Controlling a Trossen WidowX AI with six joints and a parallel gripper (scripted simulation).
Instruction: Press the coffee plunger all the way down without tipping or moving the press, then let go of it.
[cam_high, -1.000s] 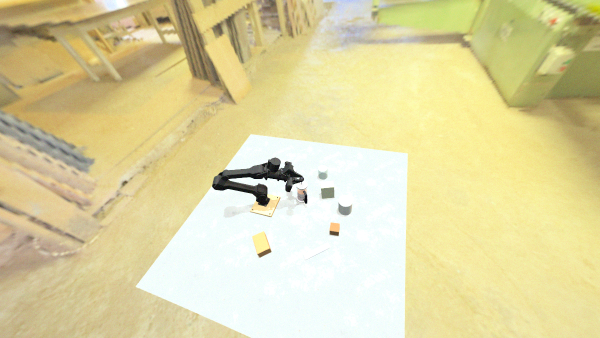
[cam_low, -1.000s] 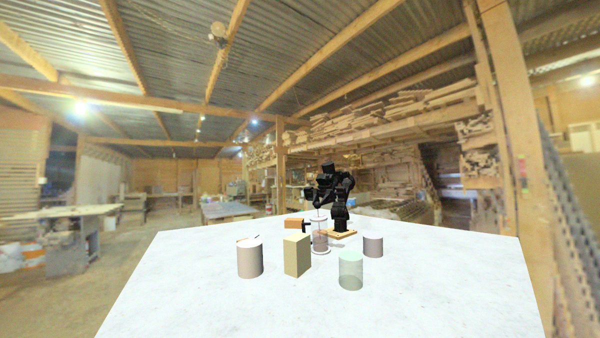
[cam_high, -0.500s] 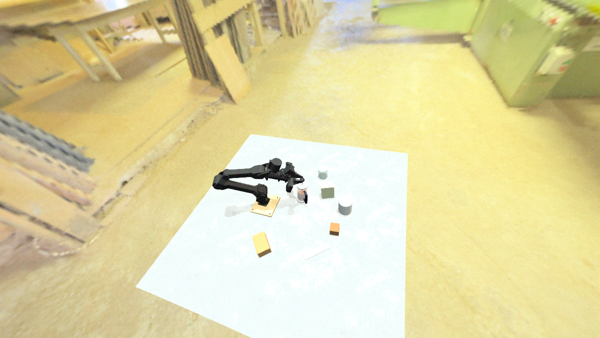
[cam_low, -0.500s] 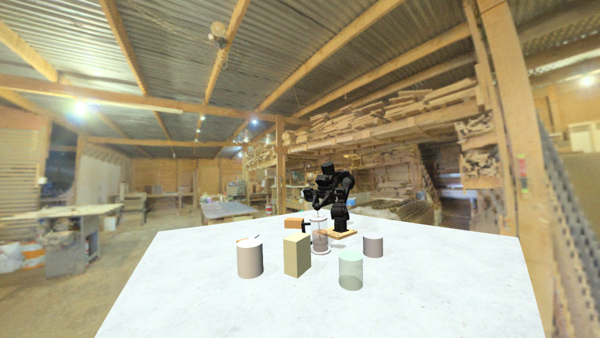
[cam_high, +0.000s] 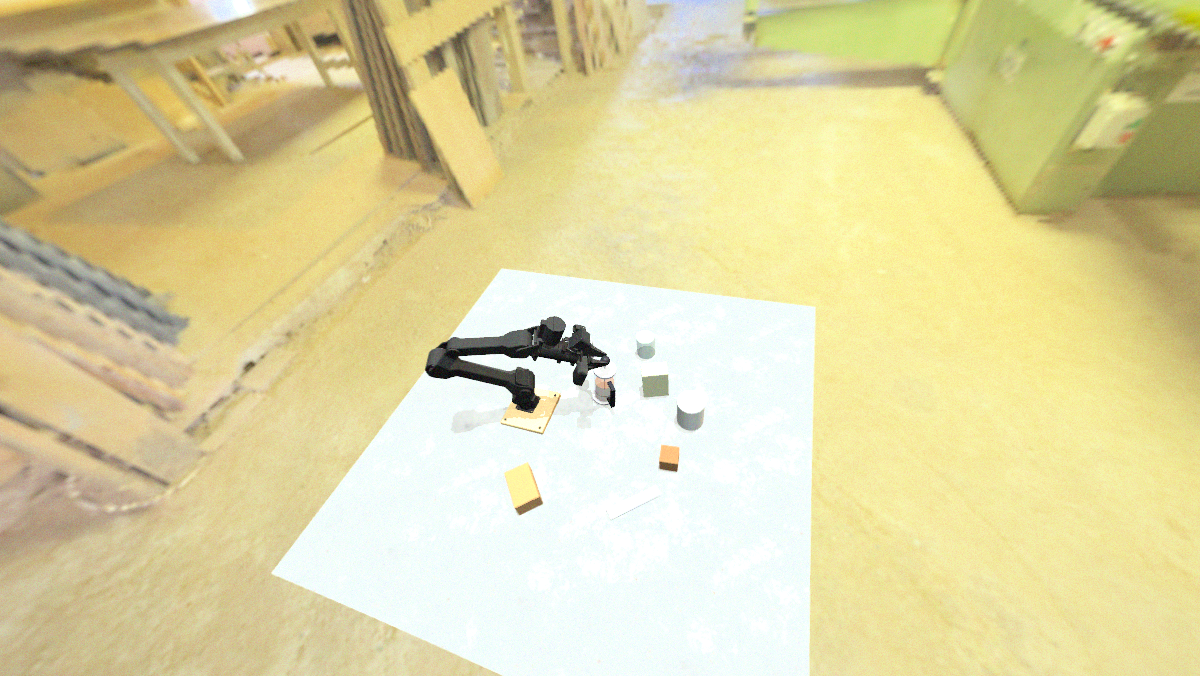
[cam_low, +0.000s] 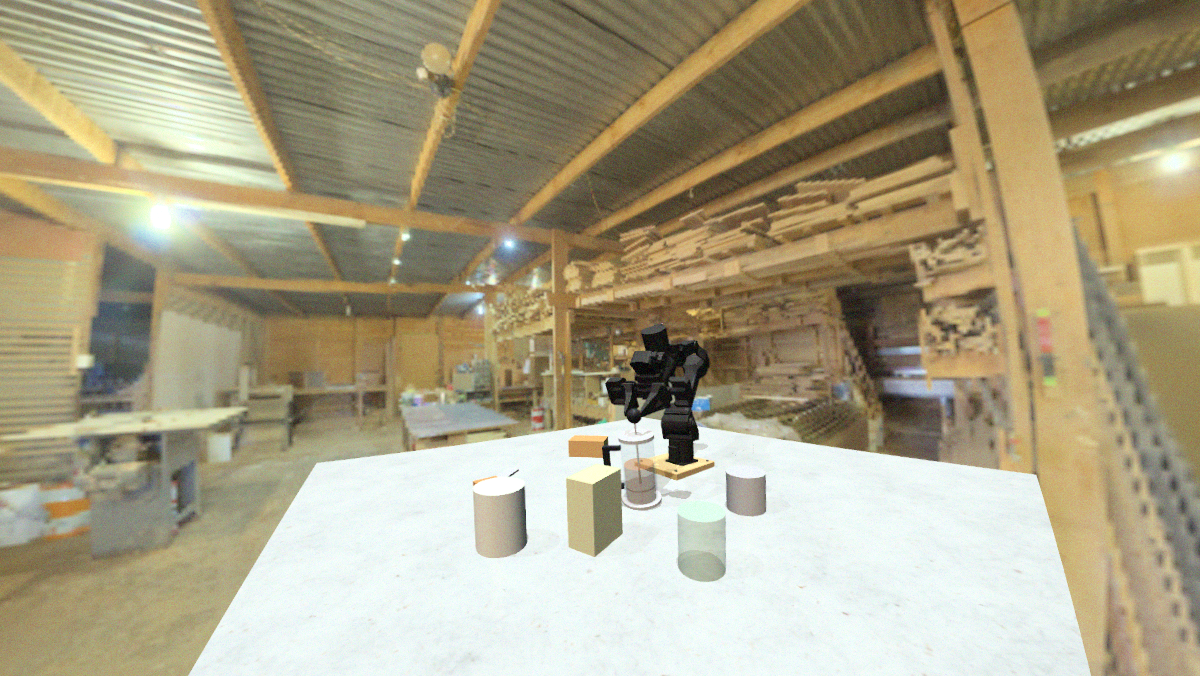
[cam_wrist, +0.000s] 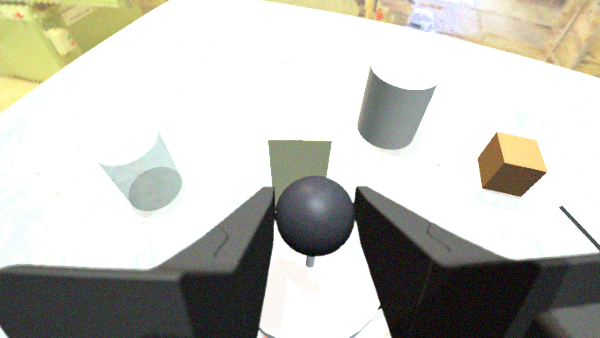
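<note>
Right now my gripper tip is 10 mm past the coffee press, 20 mm to the left of it and 90 mm above it. The rest, counted from my gripper tip: olive block 130 mm ahead, 60 mm to the left, 130 mm below; orange cube 230 mm ahead, 180 mm to the right, 160 mm below; tan block 130 mm behind, 380 mm to the right, 160 mm below.
</note>
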